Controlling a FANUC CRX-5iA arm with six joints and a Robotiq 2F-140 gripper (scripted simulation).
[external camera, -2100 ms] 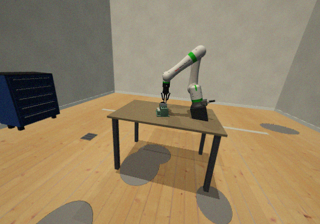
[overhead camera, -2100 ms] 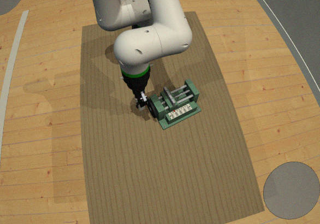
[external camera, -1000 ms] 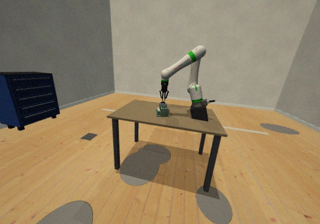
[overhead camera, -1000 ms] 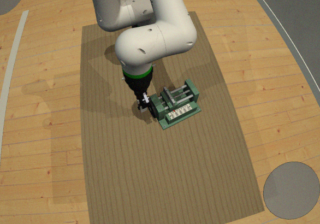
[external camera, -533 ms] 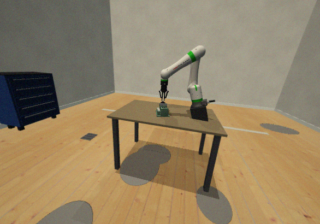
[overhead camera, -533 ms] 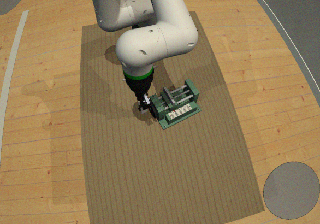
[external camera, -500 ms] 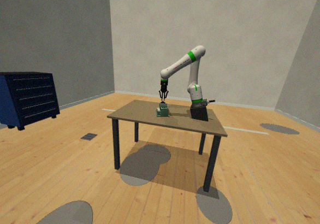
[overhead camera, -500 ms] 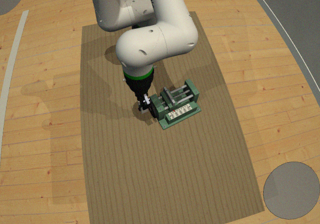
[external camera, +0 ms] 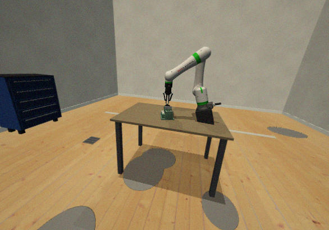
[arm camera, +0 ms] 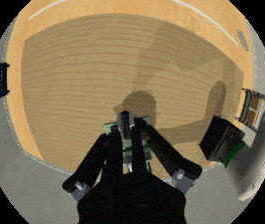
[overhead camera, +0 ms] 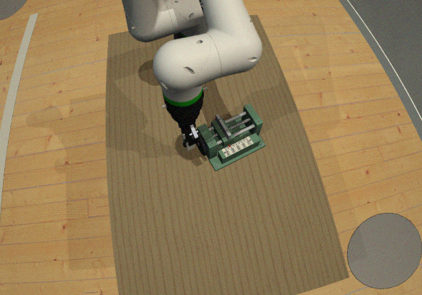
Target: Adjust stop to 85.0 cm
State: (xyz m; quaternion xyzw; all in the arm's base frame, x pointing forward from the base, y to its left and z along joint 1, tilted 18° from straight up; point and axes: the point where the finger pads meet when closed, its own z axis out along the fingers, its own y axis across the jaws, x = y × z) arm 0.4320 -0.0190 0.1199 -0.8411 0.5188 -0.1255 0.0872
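The stop block is 11 cm to the left of my hand, 4 cm behind it and 3 cm below it.
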